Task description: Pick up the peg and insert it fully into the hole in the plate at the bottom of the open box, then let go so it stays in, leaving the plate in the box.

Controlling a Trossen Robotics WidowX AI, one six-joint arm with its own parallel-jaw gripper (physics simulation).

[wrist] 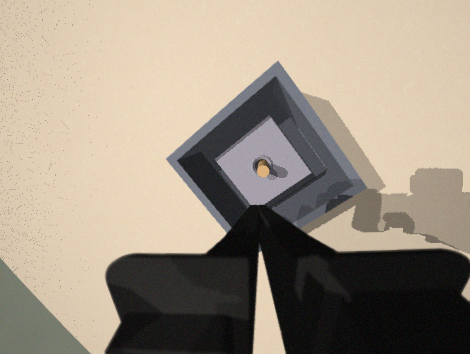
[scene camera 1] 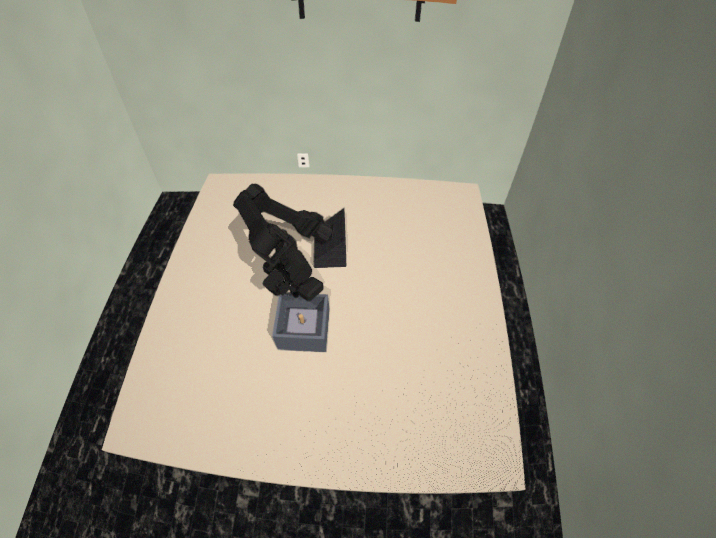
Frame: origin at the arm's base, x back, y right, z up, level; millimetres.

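Seen in the pictures: gripper, fingertip midpoint: [wrist: 257,212] [scene camera 1: 296,296]; arm's base, origin of the base link: [scene camera 1: 327,234].
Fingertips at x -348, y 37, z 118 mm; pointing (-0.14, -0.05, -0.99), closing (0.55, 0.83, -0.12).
Observation:
Offsets run from my fingertips to a thing's top centre. Level surfaces: height alone.
The orange-tan peg {dz -117, dx +3, dy +2 mm} [scene camera 1: 301,318] [wrist: 263,169] stands in the ringed hole of the plate, with its top end sticking up above the surface. How deep it sits cannot be told. The pale lilac plate {dz -144, dx +1, dy +1 mm} [scene camera 1: 293,327] [wrist: 239,161] lies on the bottom of the open blue-grey box {dz -107, dx +1, dy +1 mm} [scene camera 1: 301,343] [wrist: 224,109]. My gripper [wrist: 257,212] is shut and empty. In the wrist view its fingertips meet just below the plate's near corner. In the scene view the gripper is above the box's back edge, and its fingertips cannot be made out.
The arm's dark base [scene camera 1: 331,254] stands on the beige table {dz -205 mm} [scene camera 1: 405,323] behind and right of the box. The arm reaches from it, round the left, to the box's back side. The box's raised walls surround the plate.

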